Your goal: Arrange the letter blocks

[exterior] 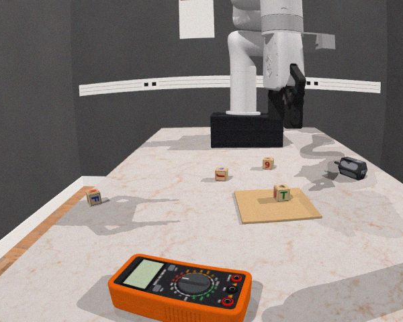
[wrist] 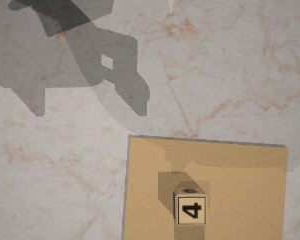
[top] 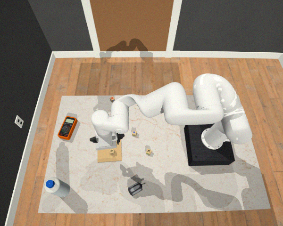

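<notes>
Right now my hand is 150 mm above the tan mat, 20 mm short of it and 10 mm to the left of it. Also, from my hand: black plug adapter 200 mm to the left, 150 mm behind, 140 mm below; orange multimeter 290 mm ahead, 150 mm to the right, 140 mm below.
</notes>
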